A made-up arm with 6 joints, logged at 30 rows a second.
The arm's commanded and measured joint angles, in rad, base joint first. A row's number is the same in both.
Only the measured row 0 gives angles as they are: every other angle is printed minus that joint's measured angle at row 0.
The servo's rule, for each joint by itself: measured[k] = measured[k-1] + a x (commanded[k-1-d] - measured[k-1]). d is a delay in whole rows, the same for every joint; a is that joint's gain. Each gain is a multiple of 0.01, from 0.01 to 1. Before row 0 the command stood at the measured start. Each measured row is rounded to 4 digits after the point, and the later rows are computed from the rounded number. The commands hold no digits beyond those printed.
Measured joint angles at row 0:
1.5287 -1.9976 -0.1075 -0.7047 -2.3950 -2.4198
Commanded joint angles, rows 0 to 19:
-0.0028 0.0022 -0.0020 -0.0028 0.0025 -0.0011
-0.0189 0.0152 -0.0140 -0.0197 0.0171 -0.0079
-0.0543 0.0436 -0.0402 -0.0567 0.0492 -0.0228
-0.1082 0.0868 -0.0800 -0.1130 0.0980 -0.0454
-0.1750 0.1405 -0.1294 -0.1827 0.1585 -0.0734
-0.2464 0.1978 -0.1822 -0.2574 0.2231 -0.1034
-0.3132 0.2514 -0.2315 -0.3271 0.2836 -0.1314
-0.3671 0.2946 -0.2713 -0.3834 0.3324 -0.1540
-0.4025 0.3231 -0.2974 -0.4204 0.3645 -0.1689
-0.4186 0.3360 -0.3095 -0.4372 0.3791 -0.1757
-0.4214 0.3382 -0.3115 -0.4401 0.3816 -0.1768
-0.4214 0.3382 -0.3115 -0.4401 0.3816 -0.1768
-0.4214 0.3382 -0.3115 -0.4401 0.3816 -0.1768
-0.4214 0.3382 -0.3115 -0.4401 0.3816 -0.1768
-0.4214 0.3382 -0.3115 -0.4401 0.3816 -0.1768
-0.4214 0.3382 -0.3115 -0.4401 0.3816 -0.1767
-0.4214 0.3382 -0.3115 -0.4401 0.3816 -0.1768
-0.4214 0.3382 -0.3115 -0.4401 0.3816 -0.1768
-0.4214 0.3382 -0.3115 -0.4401 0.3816 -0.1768
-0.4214 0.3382 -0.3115 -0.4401 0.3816 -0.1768
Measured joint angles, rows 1 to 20:
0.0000 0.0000 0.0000 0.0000 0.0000 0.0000
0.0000 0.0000 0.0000 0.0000 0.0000 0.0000
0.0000 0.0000 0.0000 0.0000 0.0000 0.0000
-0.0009 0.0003 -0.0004 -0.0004 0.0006 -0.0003
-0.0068 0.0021 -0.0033 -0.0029 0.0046 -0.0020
-0.0225 0.0071 -0.0110 -0.0099 0.0153 -0.0068
-0.0508 0.0167 -0.0255 -0.0233 0.0351 -0.0157
-0.0918 0.0316 -0.0473 -0.0440 0.0647 -0.0290
-0.1428 0.0515 -0.0756 -0.0717 0.1027 -0.0461
-0.1990 0.0755 -0.1083 -0.1049 0.1461 -0.0657
-0.2545 0.1018 -0.1425 -0.1411 0.1908 -0.0860
-0.3033 0.1284 -0.1750 -0.1774 0.2325 -0.1051
-0.3413 0.1533 -0.2032 -0.2112 0.2677 -0.1213
-0.3677 0.1755 -0.2259 -0.2410 0.2950 -0.1341
-0.3854 0.1950 -0.2439 -0.2669 0.3158 -0.1439
-0.3973 0.2122 -0.2581 -0.2894 0.3316 -0.1515
-0.4053 0.2273 -0.2693 -0.3090 0.3436 -0.1573
-0.4106 0.2406 -0.2782 -0.3260 0.3527 -0.1618
-0.4142 0.2523 -0.2852 -0.3408 0.3596 -0.1652
-0.4166 0.2626 -0.2907 -0.3537 0.3649 -0.1679
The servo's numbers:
d 3
a 0.33 0.12 0.21 0.13 0.24 0.23

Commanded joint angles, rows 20 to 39:
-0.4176 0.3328 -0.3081 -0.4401 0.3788 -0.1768
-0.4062 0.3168 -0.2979 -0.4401 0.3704 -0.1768
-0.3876 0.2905 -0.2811 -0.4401 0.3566 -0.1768
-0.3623 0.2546 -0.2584 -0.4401 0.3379 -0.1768
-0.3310 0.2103 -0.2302 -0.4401 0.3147 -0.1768
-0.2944 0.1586 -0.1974 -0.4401 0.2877 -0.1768
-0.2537 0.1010 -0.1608 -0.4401 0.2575 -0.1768
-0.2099 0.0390 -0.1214 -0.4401 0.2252 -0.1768
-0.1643 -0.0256 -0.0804 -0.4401 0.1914 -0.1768
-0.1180 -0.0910 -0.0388 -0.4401 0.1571 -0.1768
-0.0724 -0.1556 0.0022 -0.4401 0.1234 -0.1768
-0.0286 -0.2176 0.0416 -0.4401 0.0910 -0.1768
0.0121 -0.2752 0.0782 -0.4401 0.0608 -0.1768
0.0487 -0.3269 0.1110 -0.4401 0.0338 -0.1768
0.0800 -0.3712 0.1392 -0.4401 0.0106 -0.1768
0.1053 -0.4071 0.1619 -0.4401 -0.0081 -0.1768
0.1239 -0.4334 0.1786 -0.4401 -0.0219 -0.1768
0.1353 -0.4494 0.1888 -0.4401 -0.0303 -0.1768
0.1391 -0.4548 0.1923 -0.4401 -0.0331 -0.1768
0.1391 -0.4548 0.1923 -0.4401 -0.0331 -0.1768
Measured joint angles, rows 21 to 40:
-0.4182 0.2717 -0.2951 -0.3649 0.3689 -0.1699
-0.4193 0.2797 -0.2985 -0.3747 0.3719 -0.1715
-0.4200 0.2867 -0.3012 -0.3832 0.3742 -0.1727
-0.4192 0.2922 -0.3026 -0.3906 0.3753 -0.1736
-0.4149 0.2952 -0.3016 -0.3970 0.3741 -0.1743
-0.4059 0.2946 -0.2973 -0.4026 0.3699 -0.1749
-0.3915 0.2898 -0.2891 -0.4075 0.3622 -0.1753
-0.3715 0.2803 -0.2767 -0.4117 0.3508 -0.1756
-0.3461 0.2657 -0.2600 -0.4154 0.3357 -0.1759
-0.3156 0.2459 -0.2392 -0.4186 0.3169 -0.1761
-0.2807 0.2211 -0.2145 -0.4214 0.2949 -0.1763
-0.2423 0.1915 -0.1863 -0.4238 0.2701 -0.1764
-0.2013 0.1576 -0.1553 -0.4259 0.2430 -0.1765
-0.1588 0.1200 -0.1222 -0.4277 0.2143 -0.1766
-0.1158 0.0795 -0.0878 -0.4293 0.1847 -0.1766
-0.0736 0.0369 -0.0529 -0.4307 0.1550 -0.1766
-0.0332 -0.0068 -0.0185 -0.4319 0.1259 -0.1766
0.0042 -0.0505 0.0146 -0.4330 0.0982 -0.1766
0.0376 -0.0933 0.0455 -0.4339 0.0727 -0.1766
0.0661 -0.1341 0.0735 -0.4347 0.0500 -0.1766

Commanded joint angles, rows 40 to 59:
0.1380 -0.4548 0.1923 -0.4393 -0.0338 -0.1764
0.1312 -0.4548 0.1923 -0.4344 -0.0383 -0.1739
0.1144 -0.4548 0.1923 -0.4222 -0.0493 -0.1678
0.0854 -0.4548 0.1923 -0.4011 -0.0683 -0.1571
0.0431 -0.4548 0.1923 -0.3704 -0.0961 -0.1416
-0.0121 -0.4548 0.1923 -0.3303 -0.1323 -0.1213
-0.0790 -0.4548 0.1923 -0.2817 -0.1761 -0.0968
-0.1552 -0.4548 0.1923 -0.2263 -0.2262 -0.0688
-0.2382 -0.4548 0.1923 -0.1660 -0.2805 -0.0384
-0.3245 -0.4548 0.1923 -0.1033 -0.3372 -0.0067
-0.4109 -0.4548 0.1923 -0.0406 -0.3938 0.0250
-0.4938 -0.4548 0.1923 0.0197 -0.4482 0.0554
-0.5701 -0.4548 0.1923 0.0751 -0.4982 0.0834
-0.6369 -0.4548 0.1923 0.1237 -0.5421 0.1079
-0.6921 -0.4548 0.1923 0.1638 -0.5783 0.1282
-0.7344 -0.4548 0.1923 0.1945 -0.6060 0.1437
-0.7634 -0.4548 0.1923 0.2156 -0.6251 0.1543
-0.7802 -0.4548 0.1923 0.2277 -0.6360 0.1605
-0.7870 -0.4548 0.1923 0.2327 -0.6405 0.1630
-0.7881 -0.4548 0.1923 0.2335 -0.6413 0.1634
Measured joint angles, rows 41 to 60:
0.0889 -0.1719 0.0977 -0.4354 0.0307 -0.1766
0.1055 -0.2058 0.1176 -0.4360 0.0154 -0.1766
0.1166 -0.2357 0.1333 -0.4365 0.0038 -0.1766
0.1237 -0.2620 0.1457 -0.4369 -0.0052 -0.1766
0.1262 -0.2851 0.1555 -0.4366 -0.0131 -0.1760
0.1223 -0.3055 0.1632 -0.4347 -0.0218 -0.1741
0.1101 -0.3234 0.1693 -0.4303 -0.0330 -0.1702
0.0880 -0.3392 0.1741 -0.4225 -0.0481 -0.1636
0.0550 -0.3531 0.1779 -0.4105 -0.0683 -0.1539
0.0108 -0.3653 0.1809 -0.3938 -0.0942 -0.1408
-0.0440 -0.3760 0.1833 -0.3720 -0.1259 -0.1242
-0.1081 -0.3855 0.1852 -0.3452 -0.1630 -0.1045
-0.1795 -0.3938 0.1867 -0.3138 -0.2048 -0.0820
-0.2559 -0.4011 0.1879 -0.2783 -0.2502 -0.0574
-0.3344 -0.4075 0.1888 -0.2396 -0.2977 -0.0315
-0.4122 -0.4132 0.1895 -0.1987 -0.3458 -0.0051
-0.4864 -0.4182 0.1901 -0.1568 -0.3929 0.0209
-0.5543 -0.4226 0.1906 -0.1151 -0.4374 0.0456
-0.6137 -0.4265 0.1910 -0.0749 -0.4779 0.0682
-0.6631 -0.4299 0.1913 -0.0371 -0.5132 0.0880

